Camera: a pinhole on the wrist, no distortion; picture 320 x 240 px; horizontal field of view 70.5 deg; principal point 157.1 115.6 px. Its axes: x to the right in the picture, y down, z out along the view. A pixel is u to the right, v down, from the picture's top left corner.
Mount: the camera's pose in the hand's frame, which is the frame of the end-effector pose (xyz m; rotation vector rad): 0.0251 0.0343 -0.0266 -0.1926 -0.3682 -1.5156
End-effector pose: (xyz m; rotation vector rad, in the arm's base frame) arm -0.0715 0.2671 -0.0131 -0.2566 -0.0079 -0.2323
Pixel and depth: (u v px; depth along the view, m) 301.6 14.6 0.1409
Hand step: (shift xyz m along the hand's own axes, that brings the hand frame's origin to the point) -0.0524 -0.0041 0.1296
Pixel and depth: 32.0 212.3 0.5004
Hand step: 0.1754 0.4791 0.3634
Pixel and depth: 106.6 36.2 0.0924
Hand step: -0.0181 0.0840 0.0487
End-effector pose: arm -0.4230 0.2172 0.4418 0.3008 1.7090 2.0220
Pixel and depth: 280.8 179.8 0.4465
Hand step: 0.1025 -0.0314 0.4878
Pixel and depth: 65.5 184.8 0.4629
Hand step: 0.1092 0.3786 0.3525
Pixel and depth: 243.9 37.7 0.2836
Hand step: -0.1032 0.0262 0.2654
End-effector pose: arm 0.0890 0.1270 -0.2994 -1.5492 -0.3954 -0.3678
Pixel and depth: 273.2 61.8 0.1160
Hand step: -0.0149 0.0176 0.0994
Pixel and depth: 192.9 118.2 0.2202
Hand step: 0.0026 0.0786 0.1907
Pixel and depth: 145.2 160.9 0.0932
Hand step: 0.0327 0.0724 0.0603
